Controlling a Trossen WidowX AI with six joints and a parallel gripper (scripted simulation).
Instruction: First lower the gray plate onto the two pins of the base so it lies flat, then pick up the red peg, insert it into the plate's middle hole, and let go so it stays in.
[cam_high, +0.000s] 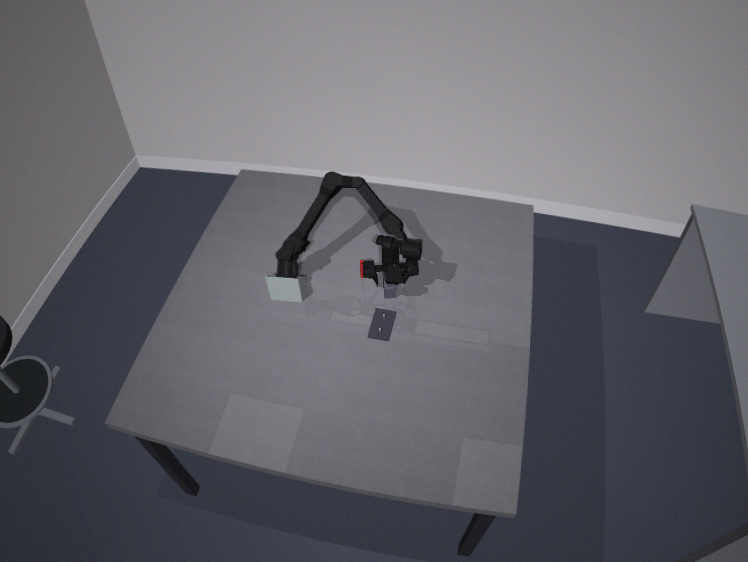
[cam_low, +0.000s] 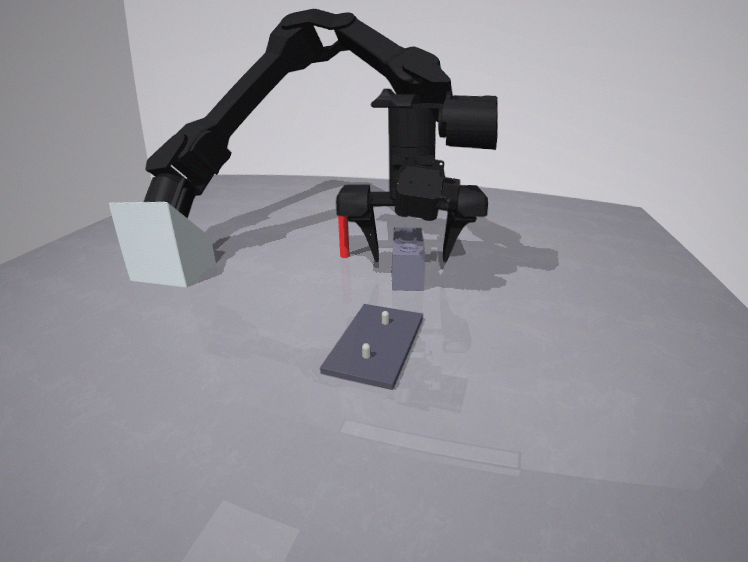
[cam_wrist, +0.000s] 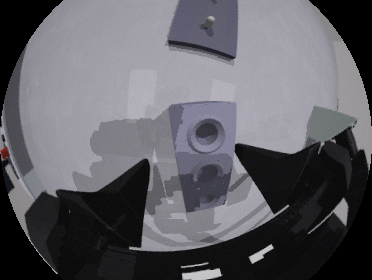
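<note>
My gripper tip is 2 cm below the gray plate. From my gripper tip the other things lie so: red peg 10 cm behind, 5 cm to the left, 2 cm above; then dark base 2 cm behind, 16 cm to the right, 1 cm below.
</note>
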